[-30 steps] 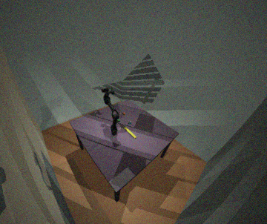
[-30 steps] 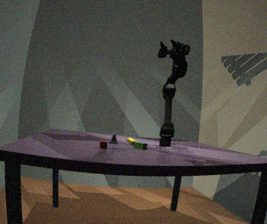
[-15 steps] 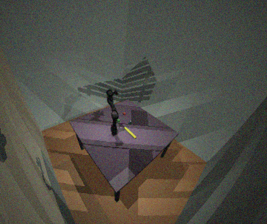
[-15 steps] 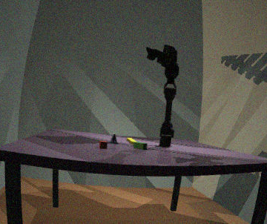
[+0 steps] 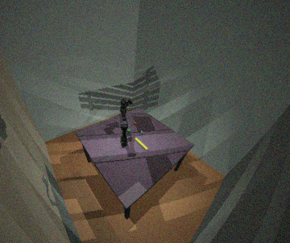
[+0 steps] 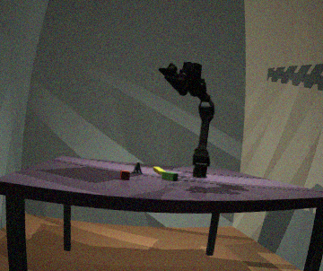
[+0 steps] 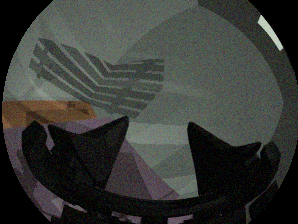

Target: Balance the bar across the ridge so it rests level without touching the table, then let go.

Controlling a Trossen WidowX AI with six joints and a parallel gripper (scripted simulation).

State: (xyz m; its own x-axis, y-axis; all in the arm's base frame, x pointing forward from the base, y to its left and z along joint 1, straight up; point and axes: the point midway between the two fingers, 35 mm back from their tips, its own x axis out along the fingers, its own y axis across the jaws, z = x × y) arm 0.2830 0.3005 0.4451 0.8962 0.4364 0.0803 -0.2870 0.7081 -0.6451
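Right now my gripper tip is 450 mm to the left of the yellow bar, 440 mm above it and 110 mm past it. From my gripper tip the other things lie so: green block: 430 mm below, 120 mm to the right, 100 mm behind; then red block: 430 mm below, 110 mm ahead, 40 mm to the right.
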